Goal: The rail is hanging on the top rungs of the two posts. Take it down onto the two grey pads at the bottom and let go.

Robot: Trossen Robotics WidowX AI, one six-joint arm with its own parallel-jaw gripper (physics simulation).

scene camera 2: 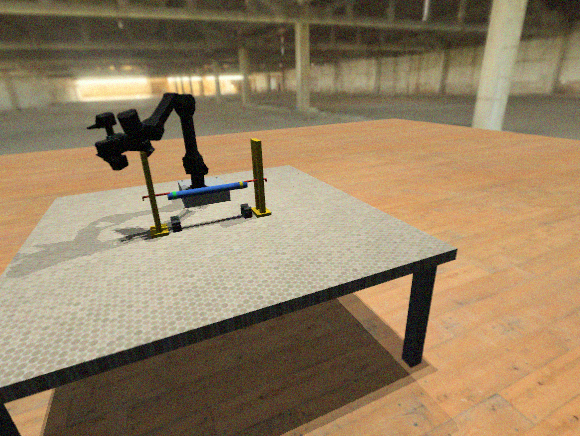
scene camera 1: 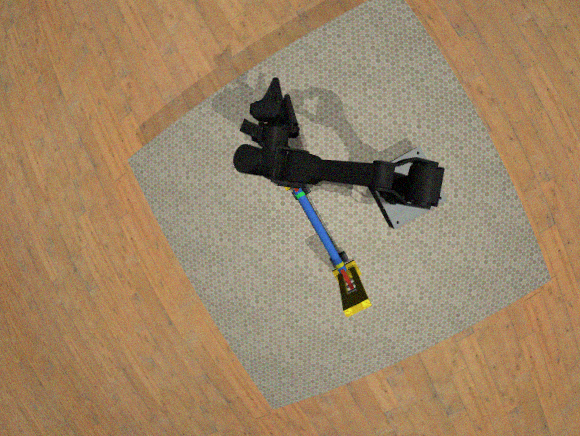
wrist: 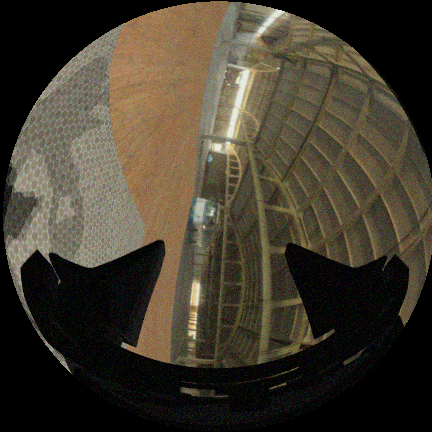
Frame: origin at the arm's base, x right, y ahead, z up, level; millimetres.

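Seen in the pictures: gripper, between the fingertips: [scene camera 2: 92, 141] [scene camera 1: 282, 86] [wrist: 227, 249]; arm's base, origin of its link: [scene camera 2: 198, 186].
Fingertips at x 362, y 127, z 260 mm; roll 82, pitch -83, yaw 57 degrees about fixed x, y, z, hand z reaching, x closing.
Observation:
Pixels of each thing's middle, then the offset from my fingertips to it. Level surfaces: height alone.
- blue rail, middle of its body: [scene camera 1: 320, 230] [scene camera 2: 208, 190] dx -344, dy +133, dz -204 mm
- near-right post, middle of its body: [scene camera 1: 351, 286] [scene camera 2: 258, 177] dx -543, dy +149, dz -184 mm
- left post, middle of its body: [scene camera 2: 151, 193] dx -145, dy +117, dz -184 mm
- tiled table, height of its surface: dz -334 mm
The blue rail [scene camera 1: 318, 222] [scene camera 2: 207, 189] hangs level above the table between two yellow posts; its thin red end pins cross the near-right post [scene camera 1: 357, 307] [scene camera 2: 257, 175] and the left post [scene camera 2: 151, 192] partway up. The rungs are too small to tell apart. Two dark grey pads, left [scene camera 2: 175, 224] and right [scene camera 2: 245, 210], stand on the table under the rail's ends. My black gripper [scene camera 1: 281, 88] [scene camera 2: 95, 141] [wrist: 227, 249] is open and empty, high beyond the left post and well apart from the rail. The arm hides the left post's top in scene camera 1. The rail does not show in the wrist view.
The arm's grey base plate [scene camera 1: 410, 215] [scene camera 2: 212, 198] stands behind the rail. The arm passes above the rail's green-banded end. The tiled table [scene camera 1: 280, 350] [scene camera 2: 300, 270] [wrist: 95, 165] has its edge near below the gripper, with wooden floor [scene camera 1: 60, 200] [scene camera 2: 490, 300] [wrist: 155, 100] beyond.

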